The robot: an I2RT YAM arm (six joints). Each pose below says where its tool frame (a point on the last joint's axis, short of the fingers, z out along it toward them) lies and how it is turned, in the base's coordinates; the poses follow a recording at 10 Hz.
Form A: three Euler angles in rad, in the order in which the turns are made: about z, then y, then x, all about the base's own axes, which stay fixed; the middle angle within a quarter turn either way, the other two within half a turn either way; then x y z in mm.
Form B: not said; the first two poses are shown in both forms.
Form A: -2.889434 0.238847 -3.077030 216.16 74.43 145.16
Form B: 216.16 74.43 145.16 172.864 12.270 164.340
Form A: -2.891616 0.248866 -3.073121 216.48 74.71 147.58
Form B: 216.48 74.71 147.58 172.513 12.777 164.347
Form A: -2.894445 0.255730 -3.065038 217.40 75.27 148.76
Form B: 217.40 75.27 148.76 171.983 13.052 164.357
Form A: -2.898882 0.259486 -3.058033 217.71 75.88 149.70
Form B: 217.71 75.88 149.70 171.586 13.187 164.494
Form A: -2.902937 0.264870 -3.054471 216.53 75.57 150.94
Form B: 216.53 75.57 150.94 171.354 13.464 164.638
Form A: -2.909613 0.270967 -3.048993 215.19 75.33 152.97
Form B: 215.19 75.33 152.97 171.040 13.776 164.900
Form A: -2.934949 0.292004 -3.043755 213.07 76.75 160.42
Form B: 213.07 76.75 160.42 170.799 15.091 166.114
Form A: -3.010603 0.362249 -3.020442 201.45 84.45 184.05
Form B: 201.45 84.45 184.05 169.875 19.450 169.482
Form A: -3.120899 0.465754 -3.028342 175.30 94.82 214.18
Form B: 175.30 94.82 214.18 172.161 26.346 175.436
